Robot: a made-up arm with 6 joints.
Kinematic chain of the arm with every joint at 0, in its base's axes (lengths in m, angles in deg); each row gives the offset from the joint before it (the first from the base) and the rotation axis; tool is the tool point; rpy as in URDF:
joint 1: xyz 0 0 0.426 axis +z
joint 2: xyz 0 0 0 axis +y
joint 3: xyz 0.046 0 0.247 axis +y
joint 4: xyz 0.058 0 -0.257 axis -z
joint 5: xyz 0 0 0 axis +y
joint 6: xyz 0.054 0 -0.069 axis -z
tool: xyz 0 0 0 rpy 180 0 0
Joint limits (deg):
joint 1: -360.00..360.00
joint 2: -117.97..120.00
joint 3: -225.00..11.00
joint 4: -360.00..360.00
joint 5: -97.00..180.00
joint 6: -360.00..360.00
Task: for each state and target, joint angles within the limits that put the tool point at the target. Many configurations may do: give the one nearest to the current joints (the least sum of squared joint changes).
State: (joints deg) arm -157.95 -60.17 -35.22 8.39 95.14 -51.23
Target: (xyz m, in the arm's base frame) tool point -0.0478 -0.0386 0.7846
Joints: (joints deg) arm -154.68 -60.32 -68.03 13.51 82.93 -51.23
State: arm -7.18 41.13 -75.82 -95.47 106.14 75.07
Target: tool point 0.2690 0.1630 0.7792
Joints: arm 46.28 -3.92 -92.14 -101.12 110.03 75.07
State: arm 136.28 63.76 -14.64 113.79 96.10 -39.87
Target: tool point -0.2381 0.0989 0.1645
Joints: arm 143.23 66.20 -49.72 120.76 95.25 -39.87
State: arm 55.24 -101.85 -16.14 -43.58 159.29 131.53
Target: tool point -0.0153 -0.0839 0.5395
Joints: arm 47.60 -98.87 -21.48 -38.56 162.07 131.53
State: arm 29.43 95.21 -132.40 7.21 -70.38 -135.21
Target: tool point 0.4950 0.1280 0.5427
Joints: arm 15.93 69.98 -144.80 8.66 -66.92 -135.21
